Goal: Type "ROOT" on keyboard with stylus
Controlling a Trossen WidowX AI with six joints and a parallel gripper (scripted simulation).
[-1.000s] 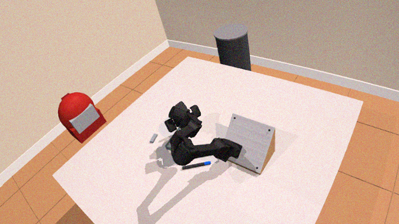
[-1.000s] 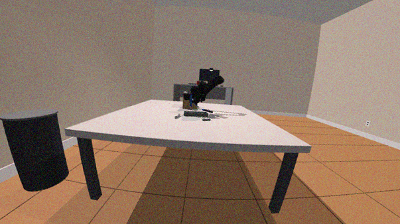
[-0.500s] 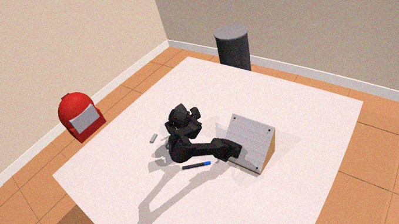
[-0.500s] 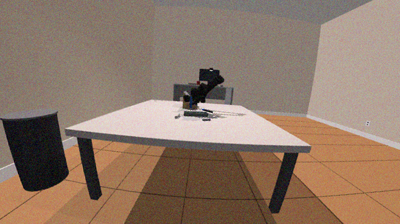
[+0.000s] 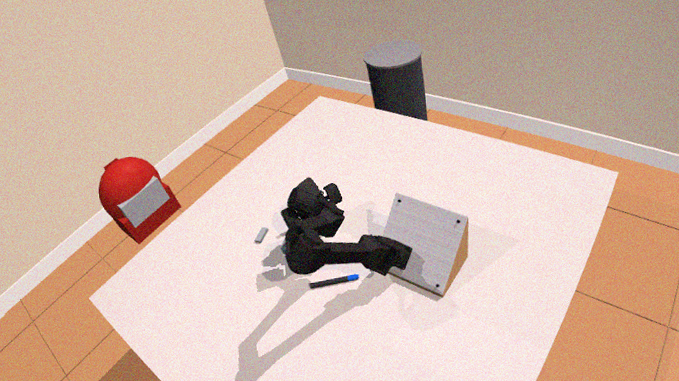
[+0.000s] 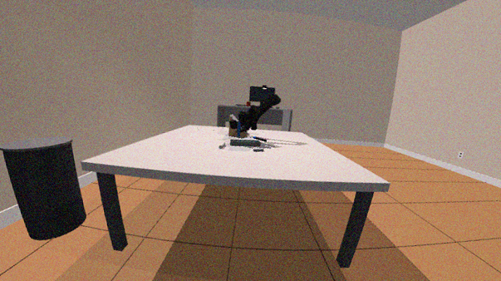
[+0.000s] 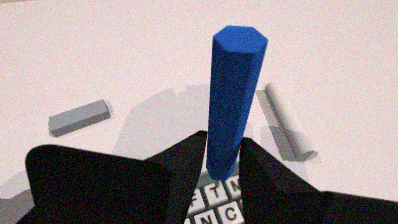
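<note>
The white piece lies 7 cm ahead of my gripper tip, 9 cm to the right of it and 8 cm below it. The rest, counted from my gripper tip: grey object (10 cm ahead, 13 cm to the left, 8 cm below); blue stylus (2 cm below).
</note>
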